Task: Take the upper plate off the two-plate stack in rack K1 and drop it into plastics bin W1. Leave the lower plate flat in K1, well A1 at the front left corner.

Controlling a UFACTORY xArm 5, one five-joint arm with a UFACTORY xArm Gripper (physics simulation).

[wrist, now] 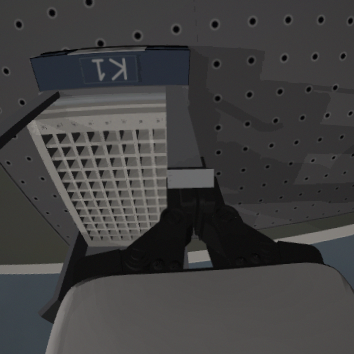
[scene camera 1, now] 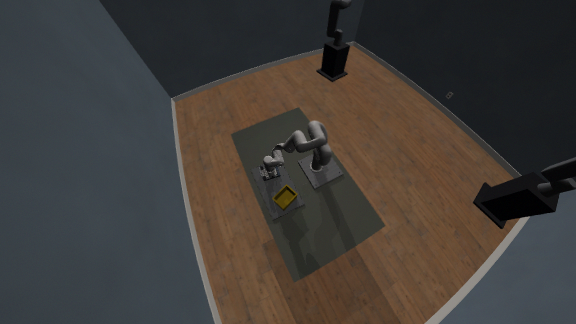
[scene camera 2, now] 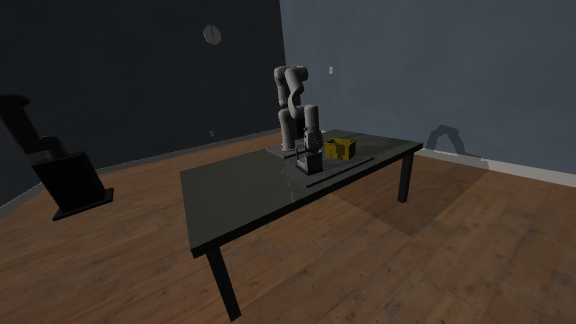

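Seen in the pictures: gripper, fingertip midpoint: point(scene camera 1: 272, 176); arm's base at its link origin: point(scene camera 1: 316, 166) point(scene camera 2: 289, 148).
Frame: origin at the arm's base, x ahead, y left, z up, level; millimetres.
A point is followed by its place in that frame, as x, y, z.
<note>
Rack K1 point(scene camera 2: 310, 164) @(452, -248, 57) point(wrist: 182, 120) @(344, -140, 71) has a blue front label point(wrist: 115, 70) @(324, -172, 18). A pale plate point(wrist: 112, 175) @(376, -195, 47) with square wells lies in it and looks flat. Whether another plate lies under it cannot be told. My gripper point(wrist: 188, 174) @(394, -149, 44) is shut with nothing between its fingers. In the wrist view the fingertips show at the plate's right side, right by a light grey block point(wrist: 190, 178) @(337, -140, 114) at the rack's right edge; contact cannot be told. In scene view 2 the fingertips are hidden behind the rack. The yellow plastics bin W1 point(scene camera 1: 285, 198) @(414, 75, 1) point(scene camera 2: 345, 151) @(488, 33, 53) stands beside the rack.
The rack and bin stand on a dark perforated board point(scene camera 1: 264, 190) @(521, -98, -5) point(wrist: 280, 107) @(391, -64, -5) on the green-grey table point(scene camera 1: 345, 215) @(98, 499, -18) point(scene camera 2: 230, 200) @(305, -662, -18). The arm's square base plate point(scene camera 1: 327, 179) @(6, 163, 0) is behind them. A dark upright point(wrist: 30, 120) @(324, -211, 56) rises at the rack's left front.
</note>
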